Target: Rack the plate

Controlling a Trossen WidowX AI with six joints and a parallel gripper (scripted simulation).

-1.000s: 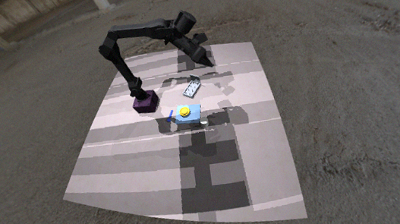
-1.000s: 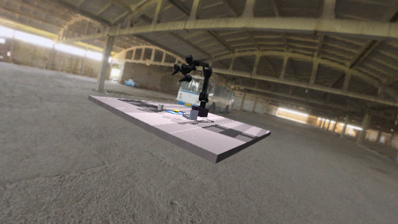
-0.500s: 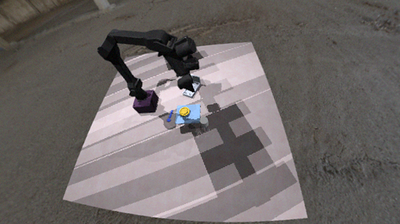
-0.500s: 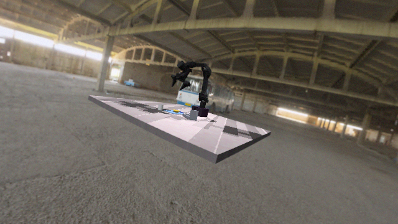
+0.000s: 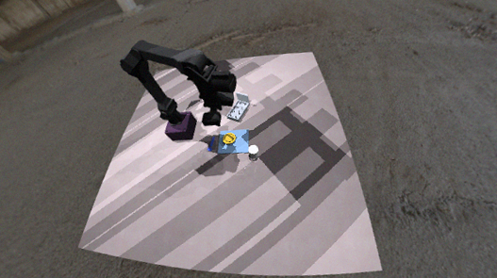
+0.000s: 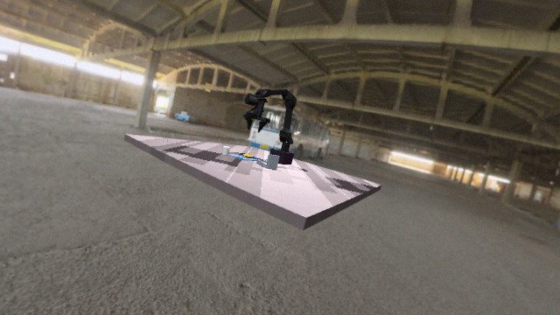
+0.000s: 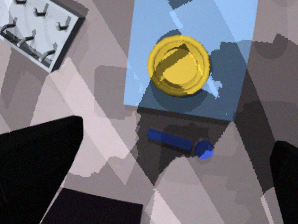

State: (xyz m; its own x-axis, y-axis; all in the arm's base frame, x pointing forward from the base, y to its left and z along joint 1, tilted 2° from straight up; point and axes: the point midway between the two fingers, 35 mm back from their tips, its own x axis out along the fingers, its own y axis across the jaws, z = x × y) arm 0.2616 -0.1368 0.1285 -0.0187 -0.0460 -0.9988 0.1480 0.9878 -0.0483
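Right now the yellow plate is 160 mm below my gripper tip. From my gripper tip the other things lie so: white cup: 160 mm below, 110 mm ahead, 100 mm to the right; then light blue mat: 180 mm below, 20 mm ahead, 10 mm to the right; then blue spoon: 180 mm below, 100 mm behind, 10 mm to the right.
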